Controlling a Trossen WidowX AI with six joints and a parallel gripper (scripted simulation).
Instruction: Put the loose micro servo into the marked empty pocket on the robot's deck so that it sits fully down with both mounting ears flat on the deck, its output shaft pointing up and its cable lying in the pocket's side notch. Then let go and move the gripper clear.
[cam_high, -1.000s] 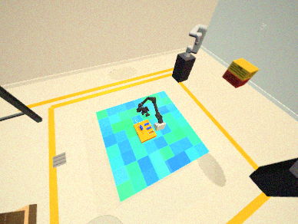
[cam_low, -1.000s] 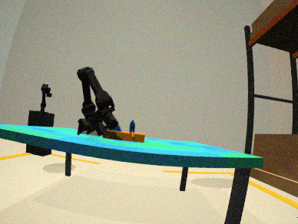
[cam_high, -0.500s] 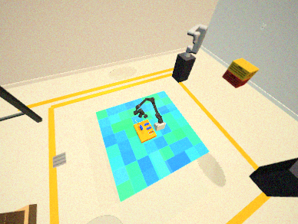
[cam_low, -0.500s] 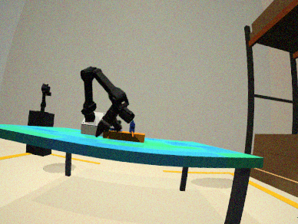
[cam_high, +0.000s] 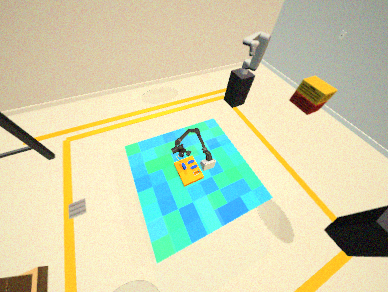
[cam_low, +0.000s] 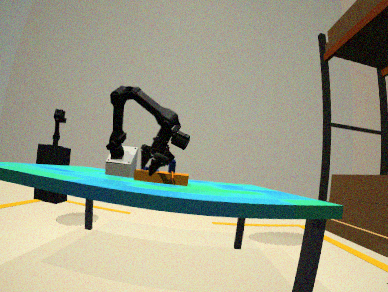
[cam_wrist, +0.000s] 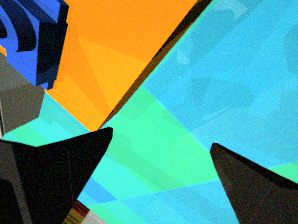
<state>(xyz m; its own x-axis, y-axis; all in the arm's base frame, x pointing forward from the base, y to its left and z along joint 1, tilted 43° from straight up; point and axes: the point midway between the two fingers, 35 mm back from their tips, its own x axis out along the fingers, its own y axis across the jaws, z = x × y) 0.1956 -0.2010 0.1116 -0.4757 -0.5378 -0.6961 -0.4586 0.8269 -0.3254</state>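
Now: gripper tip 110 mm short of the orange robot deck, 190 mm to the right of it and 20 mm above it.
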